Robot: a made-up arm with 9 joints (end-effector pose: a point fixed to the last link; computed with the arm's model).
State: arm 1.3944 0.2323 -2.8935 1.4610 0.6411 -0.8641 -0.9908 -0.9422 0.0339
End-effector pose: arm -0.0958 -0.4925 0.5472 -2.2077 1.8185 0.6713
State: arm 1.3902 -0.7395 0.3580 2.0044 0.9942 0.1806 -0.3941 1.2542 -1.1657
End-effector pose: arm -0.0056 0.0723 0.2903 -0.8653 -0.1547 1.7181
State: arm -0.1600 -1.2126 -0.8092 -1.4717 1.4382 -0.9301 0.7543 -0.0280 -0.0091
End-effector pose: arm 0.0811 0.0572 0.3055 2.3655 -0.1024 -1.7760
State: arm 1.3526 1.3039 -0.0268 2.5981 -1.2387 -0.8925 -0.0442 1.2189 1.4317
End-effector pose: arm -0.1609 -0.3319 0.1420 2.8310 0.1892 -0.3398
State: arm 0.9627 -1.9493 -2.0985 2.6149 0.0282 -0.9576 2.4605 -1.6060 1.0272
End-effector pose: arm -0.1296 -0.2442 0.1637 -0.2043 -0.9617 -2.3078
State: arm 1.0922 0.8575 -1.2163 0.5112 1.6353 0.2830 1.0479 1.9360 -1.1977
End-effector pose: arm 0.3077 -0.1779 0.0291 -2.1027 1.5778 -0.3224
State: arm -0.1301 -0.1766 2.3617 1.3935 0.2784 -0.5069 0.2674 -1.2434 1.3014
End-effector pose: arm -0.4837 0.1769 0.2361 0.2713 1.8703 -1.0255
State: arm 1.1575 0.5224 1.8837 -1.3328 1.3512 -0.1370 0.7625 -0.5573 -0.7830
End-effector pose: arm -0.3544 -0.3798 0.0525 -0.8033 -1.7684 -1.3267
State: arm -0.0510 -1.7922 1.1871 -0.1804 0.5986 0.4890 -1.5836 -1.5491 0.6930
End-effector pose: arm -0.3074 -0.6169 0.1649 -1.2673 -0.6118 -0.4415
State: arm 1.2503 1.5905 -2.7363 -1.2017 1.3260 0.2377 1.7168 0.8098 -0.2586
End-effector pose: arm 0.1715 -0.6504 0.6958 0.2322 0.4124 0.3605
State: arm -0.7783 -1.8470 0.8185 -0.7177 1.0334 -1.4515 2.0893 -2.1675 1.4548
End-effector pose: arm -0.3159 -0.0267 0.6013 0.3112 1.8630 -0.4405
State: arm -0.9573 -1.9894 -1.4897 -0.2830 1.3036 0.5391 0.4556 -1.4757 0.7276
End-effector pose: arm 0.2543 0.2850 0.0980 1.7820 -0.9656 0.4225
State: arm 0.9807 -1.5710 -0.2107 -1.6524 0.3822 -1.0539 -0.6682 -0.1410 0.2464
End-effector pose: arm -0.0326 -0.0938 0.4007 0.9902 1.3507 0.7780
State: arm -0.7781 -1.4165 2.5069 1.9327 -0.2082 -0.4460 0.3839 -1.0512 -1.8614
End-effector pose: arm -0.2104 0.4550 0.3151 -0.7235 -1.0221 -1.4814
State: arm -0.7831 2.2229 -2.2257 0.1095 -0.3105 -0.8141 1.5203 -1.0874 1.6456
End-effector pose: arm -0.2451 0.1240 0.4046 0.5362 2.6663 -0.5979
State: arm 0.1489 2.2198 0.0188 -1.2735 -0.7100 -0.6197 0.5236 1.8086 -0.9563
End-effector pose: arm -0.0459 -0.0362 0.2140 -0.9947 1.5254 0.0705
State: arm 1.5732 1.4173 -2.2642 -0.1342 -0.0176 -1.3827 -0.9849 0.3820 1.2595
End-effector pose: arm 0.1250 -0.6279 0.4434 0.8508 0.0999 1.6110
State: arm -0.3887 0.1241 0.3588 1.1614 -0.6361 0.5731 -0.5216 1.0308 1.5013
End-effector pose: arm -0.1485 0.2083 0.1512 -2.3307 0.5673 1.0157
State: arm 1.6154 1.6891 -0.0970 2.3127 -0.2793 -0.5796 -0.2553 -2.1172 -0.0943
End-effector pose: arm -0.3586 -0.1743 0.1273 2.5209 -0.1339 0.1912
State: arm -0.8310 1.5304 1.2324 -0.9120 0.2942 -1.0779 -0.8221 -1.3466 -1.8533
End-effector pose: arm 0.1847 -0.0023 0.4522 -0.2022 -0.3448 2.8906
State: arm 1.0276 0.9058 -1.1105 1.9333 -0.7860 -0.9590 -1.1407 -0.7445 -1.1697
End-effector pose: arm -0.0308 -0.2378 0.0271 0.7035 -1.3190 1.2128
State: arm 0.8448 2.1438 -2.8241 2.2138 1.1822 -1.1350 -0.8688 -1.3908 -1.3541
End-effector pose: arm -0.2166 -0.7358 0.1605 2.3380 1.3619 1.3012
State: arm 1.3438 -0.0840 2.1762 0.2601 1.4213 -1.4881 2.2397 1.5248 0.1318
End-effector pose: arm -0.0627 -0.4025 0.1654 -0.3568 -0.2211 -0.5325
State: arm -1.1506 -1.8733 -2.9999 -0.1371 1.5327 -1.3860 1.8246 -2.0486 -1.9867
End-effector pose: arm 0.1987 0.4781 0.5251 1.4951 1.2274 1.0886
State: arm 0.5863 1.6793 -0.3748 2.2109 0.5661 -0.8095 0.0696 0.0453 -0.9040
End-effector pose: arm 0.0039 -0.0980 0.3421 1.9184 -0.9842 -0.5943
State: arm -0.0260 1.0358 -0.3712 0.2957 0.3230 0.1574 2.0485 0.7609 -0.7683
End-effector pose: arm 0.2602 0.0688 0.3004 -0.6953 1.0795 -0.5470
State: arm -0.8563 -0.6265 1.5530 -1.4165 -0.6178 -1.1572 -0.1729 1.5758 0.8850
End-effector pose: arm -0.1741 -0.1364 0.2001 1.6228 0.6503 0.2291
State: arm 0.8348 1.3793 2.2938 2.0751 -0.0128 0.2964 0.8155 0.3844 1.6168
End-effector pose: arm -0.4394 -0.2342 0.1882 -0.2282 -0.0673 -1.7112
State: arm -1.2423 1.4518 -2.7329 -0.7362 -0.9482 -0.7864 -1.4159 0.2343 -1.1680
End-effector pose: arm 0.0535 0.2027 0.5082 -2.4079 -1.8217 0.0268
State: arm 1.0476 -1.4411 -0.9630 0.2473 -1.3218 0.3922 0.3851 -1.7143 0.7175
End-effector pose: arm 0.2464 -0.2335 0.1073 -0.4800 1.6919 2.3991
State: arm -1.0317 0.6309 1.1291 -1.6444 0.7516 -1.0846 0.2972 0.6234 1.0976
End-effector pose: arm 0.0574 0.3512 0.0623 -1.9429 0.9804 -0.2246
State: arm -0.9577 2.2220 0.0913 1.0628 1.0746 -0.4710 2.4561 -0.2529 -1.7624
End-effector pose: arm 0.0883 -0.0154 0.3140 1.6845 -0.6614 0.0913
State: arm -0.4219 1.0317 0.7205 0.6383 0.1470 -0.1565 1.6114 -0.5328 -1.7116
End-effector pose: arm -0.0521 0.2055 0.2889 -0.0375 0.4080 1.2771
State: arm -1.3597 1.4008 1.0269 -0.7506 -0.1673 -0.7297 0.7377 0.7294 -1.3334
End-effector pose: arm 0.1472 0.2356 0.3493 -0.7309 0.5694 0.3418
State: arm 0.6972 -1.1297 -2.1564 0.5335 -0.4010 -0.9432 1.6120 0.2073 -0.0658
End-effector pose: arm -0.1366 -0.0376 0.2739 -0.7074 -0.5974 -2.3910
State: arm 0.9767 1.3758 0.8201 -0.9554 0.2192 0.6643 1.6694 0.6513 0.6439
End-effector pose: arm -0.3682 0.2203 0.3778 2.5634 -1.0768 -1.3621
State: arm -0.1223 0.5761 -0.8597 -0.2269 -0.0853 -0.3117 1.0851 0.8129 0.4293
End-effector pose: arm 0.0642 -0.0743 0.3624 1.1584 -1.9803 1.7304
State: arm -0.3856 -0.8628 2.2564 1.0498 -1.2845 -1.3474 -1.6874 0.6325 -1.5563
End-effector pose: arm -0.2790 0.3367 0.4685 0.4899 2.6629 -0.0377
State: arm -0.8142 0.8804 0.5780 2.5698 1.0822 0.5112 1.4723 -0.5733 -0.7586
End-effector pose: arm 0.1222 -0.0624 0.1786 -2.3916 1.7679 -0.3987
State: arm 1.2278 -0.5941 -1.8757 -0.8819 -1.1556 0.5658 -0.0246 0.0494 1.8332
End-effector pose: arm -0.2740 -0.3035 0.2499 -0.4377 2.3810 -0.4044
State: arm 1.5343 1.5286 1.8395 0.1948 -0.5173 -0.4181 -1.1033 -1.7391 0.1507
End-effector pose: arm 0.0149 -0.6965 0.6267 1.2228 2.3132 0.1876
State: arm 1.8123 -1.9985 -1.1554 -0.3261 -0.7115 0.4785 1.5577 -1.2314 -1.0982
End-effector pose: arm 0.1200 -0.2525 0.1738 0.2566 1.6607 0.1412
